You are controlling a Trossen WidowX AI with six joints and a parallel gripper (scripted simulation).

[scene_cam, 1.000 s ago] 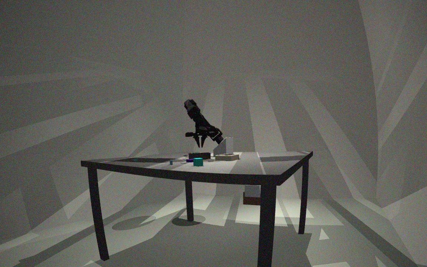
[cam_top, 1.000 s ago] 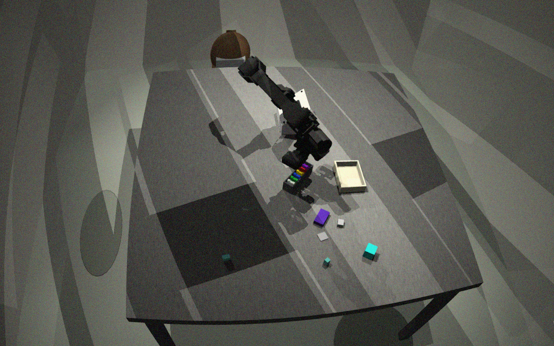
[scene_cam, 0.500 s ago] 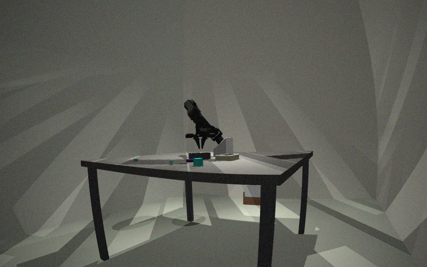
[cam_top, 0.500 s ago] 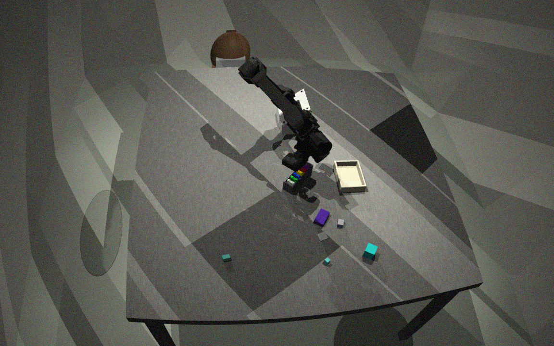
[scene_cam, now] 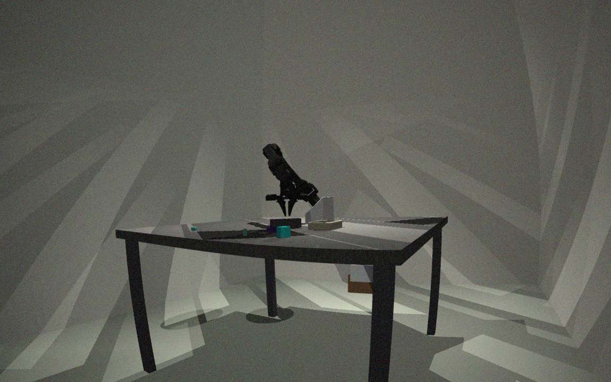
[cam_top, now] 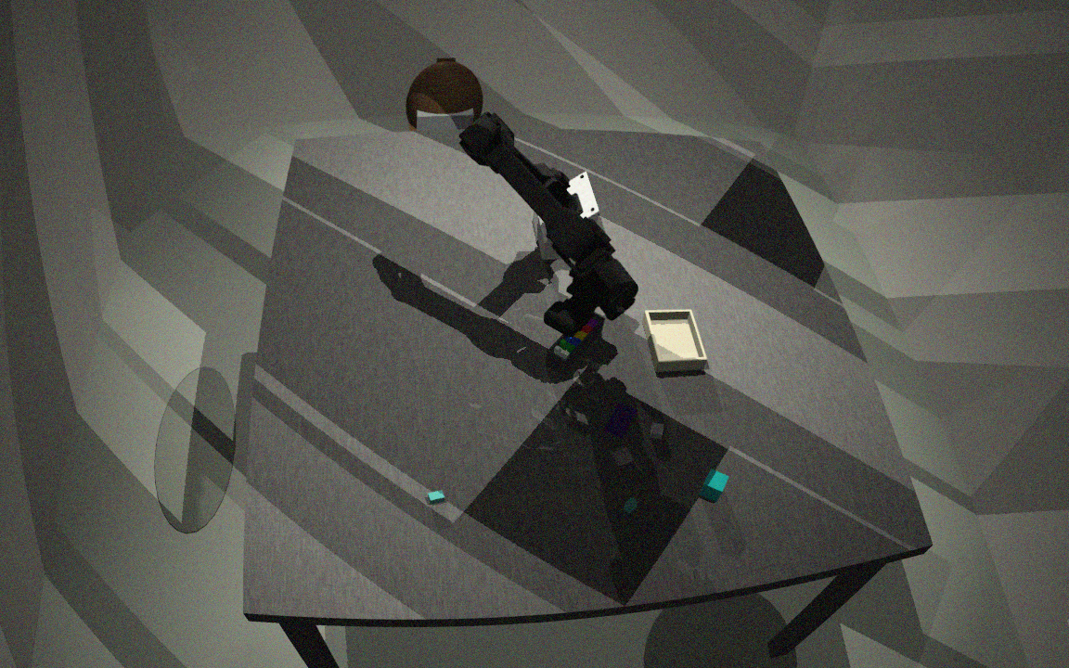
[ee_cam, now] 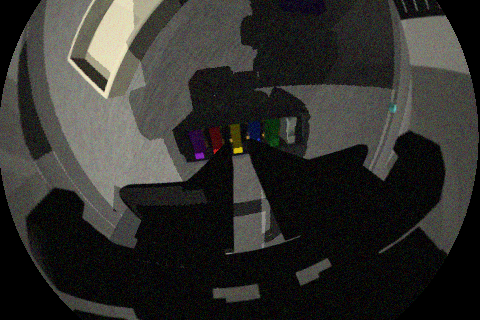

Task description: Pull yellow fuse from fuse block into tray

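The yellow fuse is 3 cm below my gripper tip. From my gripper tip the other things lie so: beige tray: 19 cm to the left, 5 cm below, 1 cm ahead.
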